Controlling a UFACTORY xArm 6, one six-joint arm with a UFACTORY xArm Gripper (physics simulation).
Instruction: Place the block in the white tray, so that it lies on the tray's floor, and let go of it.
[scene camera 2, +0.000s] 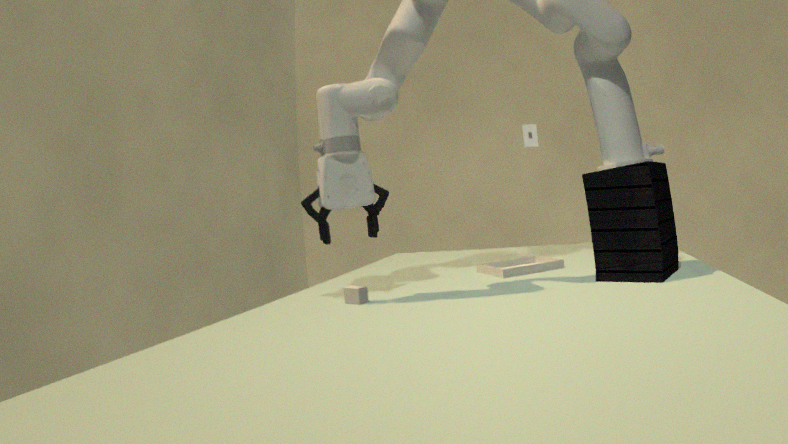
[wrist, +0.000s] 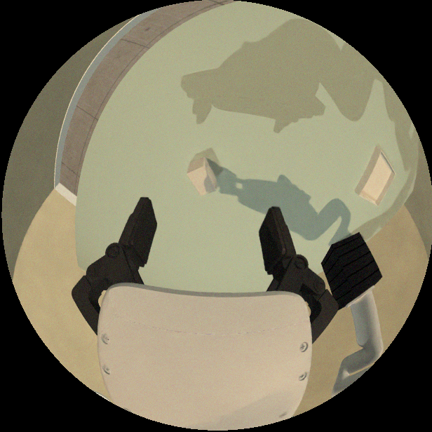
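Seen in the pictures: gripper, fingertip midpoint: (scene camera 2: 350, 240); arm's base, origin of the base link: (scene camera 2: 625, 168).
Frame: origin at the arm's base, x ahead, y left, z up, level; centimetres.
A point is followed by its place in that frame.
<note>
A small pale block (scene camera 2: 355, 295) {x 54.7, y 8.1, z -20.0 cm} (wrist: 200, 175) sits on the table, towards its left side in the scene view, with the gripper's shadow touching it. The white tray (scene camera 2: 528, 269) {x 20.8, y -14.2, z -20.7 cm} (wrist: 367, 176), low and rectangular with a thin rim, lies farther back and to the right, near the arm's base; no block shows in it. My gripper (scene camera 2: 349, 239) {x 55.8, y 3.8, z -10.3 cm} (wrist: 208, 214) is open and empty. It points down and hangs above the block, well clear of the table. In the wrist view the block shows a little beyond the fingertips, between the two finger lines.
The pale green table (scene camera 2: 413, 375) {x 40.1, y 48.4, z -21.8 cm} (wrist: 150, 125) carries the arm's black ribbed base (scene camera 2: 628, 226) {x 2.7, y 7.4, z -11.1 cm} (wrist: 351, 270), to the right of the tray. A wall stands behind and to the left in the scene view. Shadows of the arm lie across the table.
</note>
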